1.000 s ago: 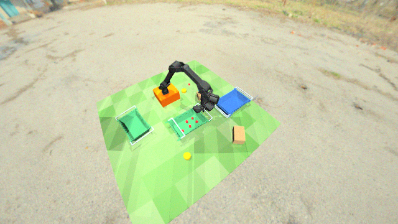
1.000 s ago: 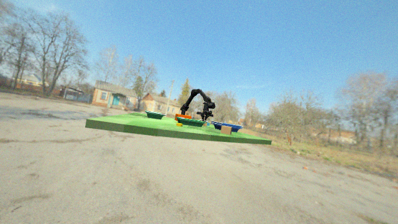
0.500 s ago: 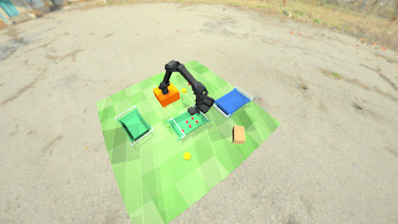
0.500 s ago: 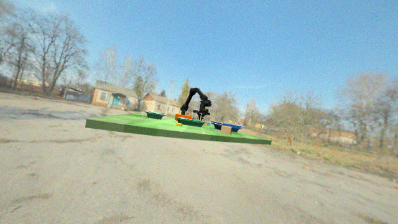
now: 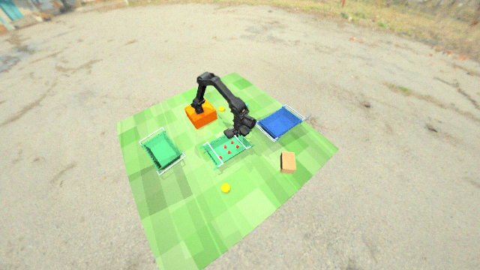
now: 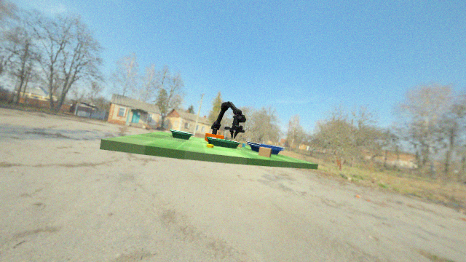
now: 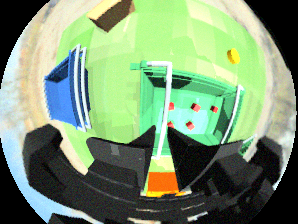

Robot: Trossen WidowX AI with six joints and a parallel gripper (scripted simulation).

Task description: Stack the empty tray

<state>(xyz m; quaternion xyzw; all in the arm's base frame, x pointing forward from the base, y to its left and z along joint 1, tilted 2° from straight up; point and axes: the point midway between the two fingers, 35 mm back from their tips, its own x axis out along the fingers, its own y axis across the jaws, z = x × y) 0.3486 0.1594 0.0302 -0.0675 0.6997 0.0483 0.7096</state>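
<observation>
Right now my gripper tip is 50 cm to the left of the green tray, 16 cm past it and 4 cm above it. The rest, counted from my gripper tip: small box: 22 cm behind, 13 cm to the left, 7 cm below; then cyan cube: 31 cm behind, 19 cm to the left, 6 cm below.
</observation>
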